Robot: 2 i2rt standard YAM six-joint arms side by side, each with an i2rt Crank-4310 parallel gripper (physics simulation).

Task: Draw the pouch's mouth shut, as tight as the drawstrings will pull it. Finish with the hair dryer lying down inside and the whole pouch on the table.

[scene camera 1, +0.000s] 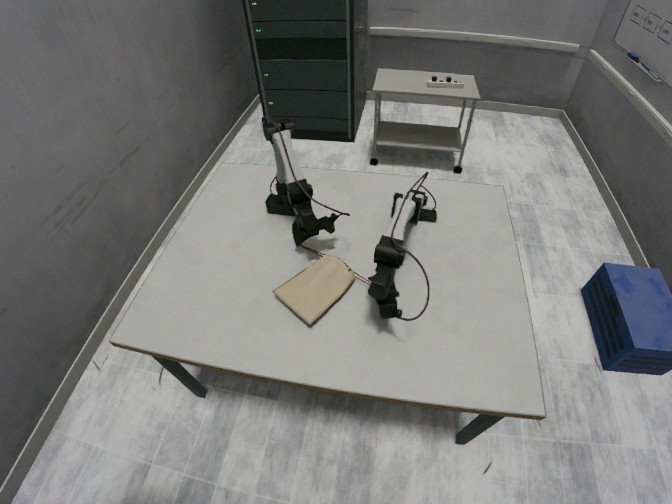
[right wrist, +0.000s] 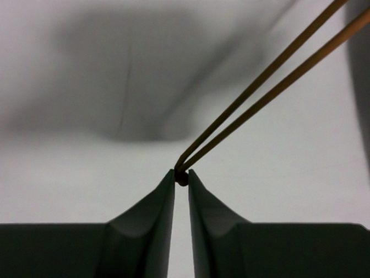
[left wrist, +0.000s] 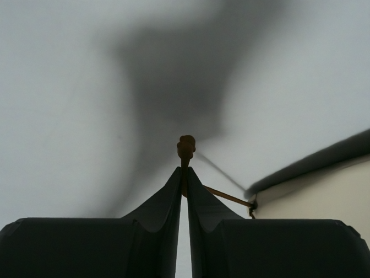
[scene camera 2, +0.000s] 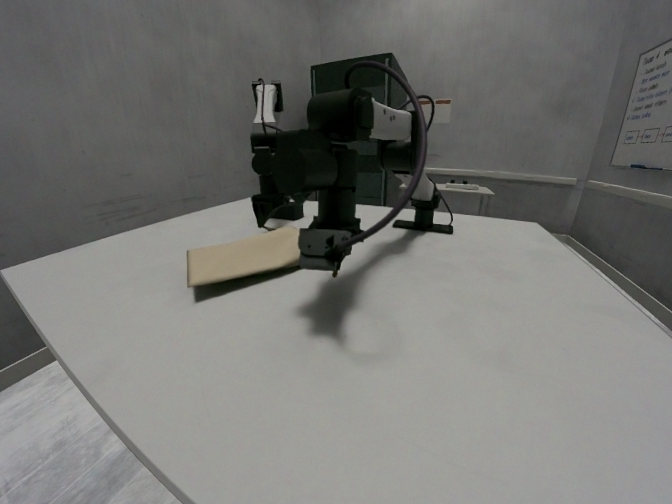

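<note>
The beige pouch [scene camera 1: 314, 290] [scene camera 2: 244, 254] [left wrist: 320, 190] lies flat on the table, with a shadow under its near edge in scene camera 2. Its mouth end looks narrower than its closed end; how tightly it is shut cannot be made out. The hair dryer does not show. My left gripper [scene camera 1: 372, 287] [scene camera 2: 334, 265] [left wrist: 184, 170] is shut on one brown drawstring [scene camera 1: 362, 278] [left wrist: 227, 196], just below its knot, above the table. My right gripper [scene camera 1: 298, 243] [scene camera 2: 261, 225] [right wrist: 181, 172] is shut on the other drawstring [scene camera 1: 313, 251] [right wrist: 270, 90], whose two strands run straight toward the pouch.
The table [scene camera 1: 217, 336] [scene camera 2: 434, 379] carries both arm bases at its back. A dark server rack [scene camera 1: 358, 70], a cart [scene camera 1: 396, 81] with a power strip [scene camera 1: 445, 84], and a blue crate [scene camera 1: 640, 309] stand beyond its edges. The left arm partly hides the pouch's mouth in scene camera 2.
</note>
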